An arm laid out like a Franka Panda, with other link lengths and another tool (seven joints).
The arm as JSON. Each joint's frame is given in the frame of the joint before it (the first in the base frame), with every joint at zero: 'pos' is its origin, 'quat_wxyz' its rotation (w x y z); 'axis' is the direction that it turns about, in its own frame. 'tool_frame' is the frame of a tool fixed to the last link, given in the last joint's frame.
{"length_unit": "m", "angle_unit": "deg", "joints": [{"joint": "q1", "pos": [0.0, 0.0, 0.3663], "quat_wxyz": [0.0, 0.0, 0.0, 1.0], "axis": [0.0, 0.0, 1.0]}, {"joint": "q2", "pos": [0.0, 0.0, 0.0], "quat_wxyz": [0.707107, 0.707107, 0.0, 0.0], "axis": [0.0, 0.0, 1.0]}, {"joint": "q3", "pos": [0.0, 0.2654, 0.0], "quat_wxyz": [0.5, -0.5, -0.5, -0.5], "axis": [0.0, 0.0, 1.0]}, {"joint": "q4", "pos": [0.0, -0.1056, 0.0], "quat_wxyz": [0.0, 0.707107, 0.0, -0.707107], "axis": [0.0, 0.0, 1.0]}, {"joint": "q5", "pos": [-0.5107, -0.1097, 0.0], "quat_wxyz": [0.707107, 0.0, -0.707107, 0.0], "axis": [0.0, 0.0, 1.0]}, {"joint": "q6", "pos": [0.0, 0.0, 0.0], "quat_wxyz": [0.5, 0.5, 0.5, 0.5], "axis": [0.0, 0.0, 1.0]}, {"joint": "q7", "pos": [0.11, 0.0, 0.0], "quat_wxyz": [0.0, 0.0, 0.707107, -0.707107], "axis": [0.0, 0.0, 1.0]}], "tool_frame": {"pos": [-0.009, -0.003, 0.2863], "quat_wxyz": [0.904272, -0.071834, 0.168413, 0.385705]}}
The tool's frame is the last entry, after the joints.
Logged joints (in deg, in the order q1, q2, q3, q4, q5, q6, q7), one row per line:
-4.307 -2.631 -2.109 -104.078 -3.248 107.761 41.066
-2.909 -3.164 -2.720 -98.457 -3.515 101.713 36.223
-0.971 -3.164 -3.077 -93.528 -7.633 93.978 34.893
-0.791 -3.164 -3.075 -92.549 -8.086 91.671 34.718
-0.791 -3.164 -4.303 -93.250 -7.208 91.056 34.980
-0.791 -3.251 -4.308 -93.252 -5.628 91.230 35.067
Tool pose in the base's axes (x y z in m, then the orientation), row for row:
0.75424 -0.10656 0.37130 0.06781 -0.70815 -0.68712 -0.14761
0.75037 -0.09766 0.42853 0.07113 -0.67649 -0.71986 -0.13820
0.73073 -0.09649 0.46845 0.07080 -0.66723 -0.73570 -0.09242
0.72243 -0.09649 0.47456 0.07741 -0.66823 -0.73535 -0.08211
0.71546 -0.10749 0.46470 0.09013 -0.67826 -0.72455 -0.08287
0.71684 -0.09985 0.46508 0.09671 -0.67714 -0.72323 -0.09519
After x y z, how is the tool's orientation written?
As a quaternion, w x y z.
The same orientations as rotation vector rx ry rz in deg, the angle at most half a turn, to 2 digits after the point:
-122.24 -118.61 -25.48
-116.54 -124.02 -23.81
-114.97 -126.77 -15.93
-114.69 -126.21 -14.09
-115.54 -123.43 -14.12
-114.91 -122.73 -16.15

